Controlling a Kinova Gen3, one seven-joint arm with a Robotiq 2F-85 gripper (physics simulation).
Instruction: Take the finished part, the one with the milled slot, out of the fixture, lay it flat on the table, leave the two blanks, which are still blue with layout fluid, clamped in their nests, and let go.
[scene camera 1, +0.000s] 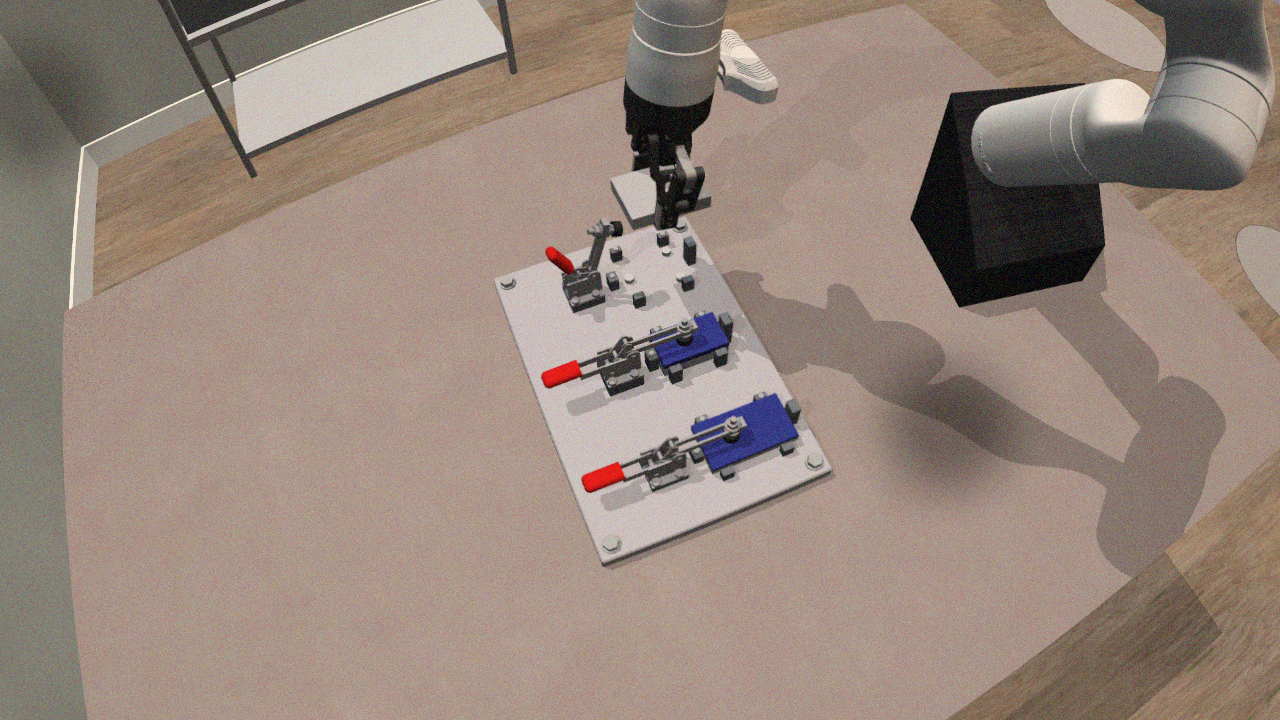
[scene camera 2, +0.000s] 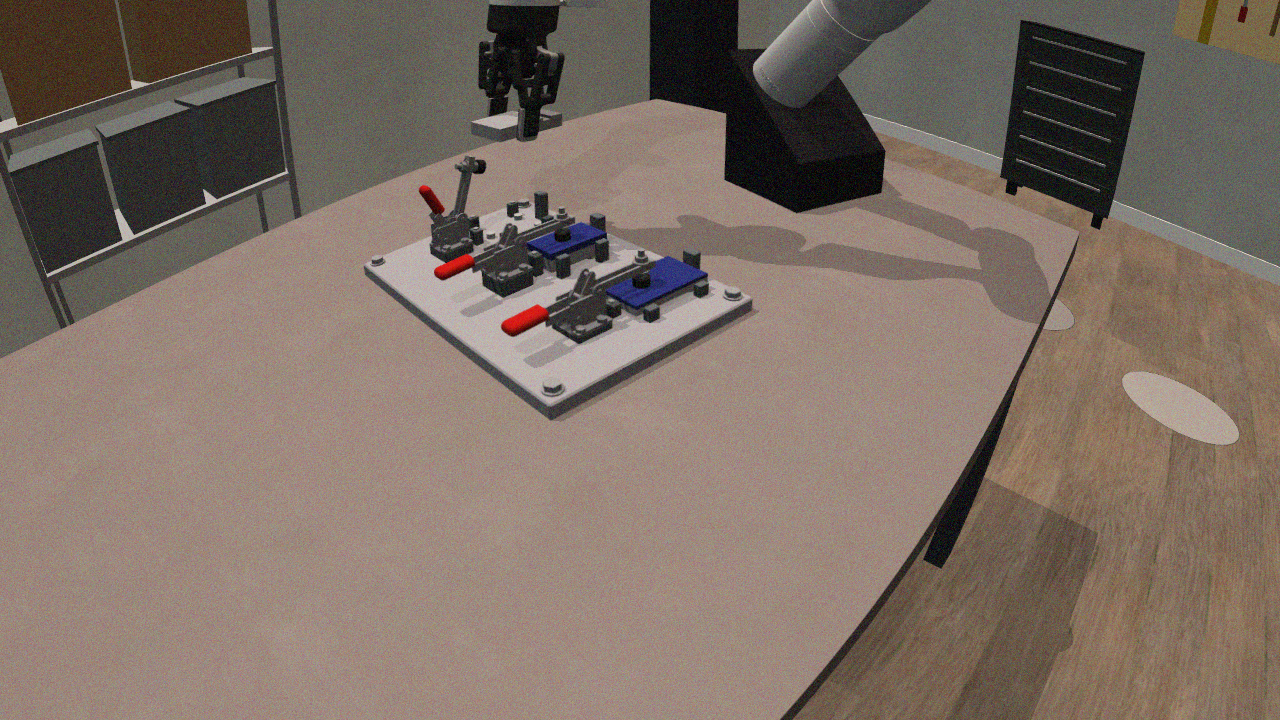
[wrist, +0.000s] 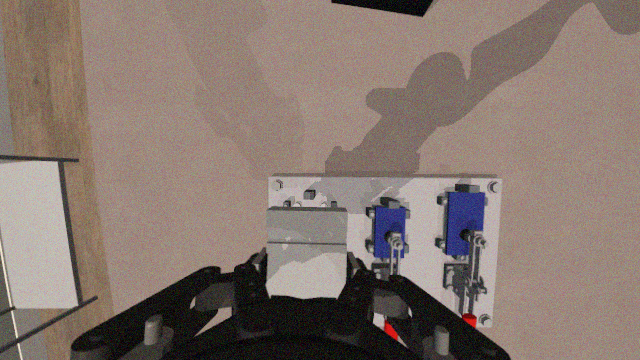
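Pixels of known places: gripper, fingertip midpoint: (scene camera 1: 653, 201) (scene camera 2: 510, 134) (wrist: 307, 260); arm's base at its link origin: (scene camera 1: 1005, 145) (scene camera 2: 781, 81).
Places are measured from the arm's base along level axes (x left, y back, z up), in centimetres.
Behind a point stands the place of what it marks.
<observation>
The grey finished part (scene camera 1: 629, 194) @[x -5.9, y -41.4, z -0.5 cm] (scene camera 2: 494, 128) @[x -3.8, y -42.2, z -0.6 cm] (wrist: 306, 225) @[x -5.9, y -35.4, z -0.5 cm] is raised clear above the fixture plate (scene camera 1: 554, 420) @[x 7.4, y -54.2, z -14.3 cm] (scene camera 2: 626, 349) @[x 20.7, y -45.3, z -14.3 cm] (wrist: 425, 200) @[x 10.3, y -34.8, z -14.3 cm], roughly level; a thin dark line crosses its face in the wrist view. My gripper (scene camera 1: 656, 189) @[x -5.8, y -39.0, z -2.4 cm] (scene camera 2: 512, 123) @[x -5.8, y -39.0, z -2.4 cm] (wrist: 307, 260) @[x -5.8, y -39.0, z -2.4 cm] is shut on its two sides. The end nest's pins (scene camera 1: 638, 299) @[x -2.5, y -42.1, z -12.8 cm] stand without a part, and its toggle clamp (scene camera 1: 583, 288) @[x -5.1, y -47.2, z -11.7 cm] (scene camera 2: 452, 241) @[x -5.1, y -47.4, z -12.5 cm] is swung up. The smaller blue blank (scene camera 1: 707, 340) @[x 5.4, y -37.6, z -11.7 cm] (scene camera 2: 581, 234) @[x 5.0, y -37.7, z -11.7 cm] (wrist: 387, 220) @[x 4.0, y -37.5, z -11.7 cm] and the larger blue blank (scene camera 1: 760, 429) @[x 15.9, y -36.3, z -12.7 cm] (scene camera 2: 675, 275) @[x 16.2, y -35.6, z -12.7 cm] (wrist: 465, 215) @[x 15.3, y -36.4, z -12.7 cm] sit in their nests under lowered clamps.
The black robot base (scene camera 1: 1029, 214) @[x 6.0, y 1.4, z -5.4 cm] (scene camera 2: 796, 161) @[x 8.2, y -7.0, z -8.7 cm] stands on the table beyond the plate's blank side. A white ribbed object (scene camera 1: 747, 67) lies behind the arm near the table edge. A shelf unit (scene camera 2: 281, 107) and a drawer cabinet (scene camera 2: 1074, 116) stand off the table.
</observation>
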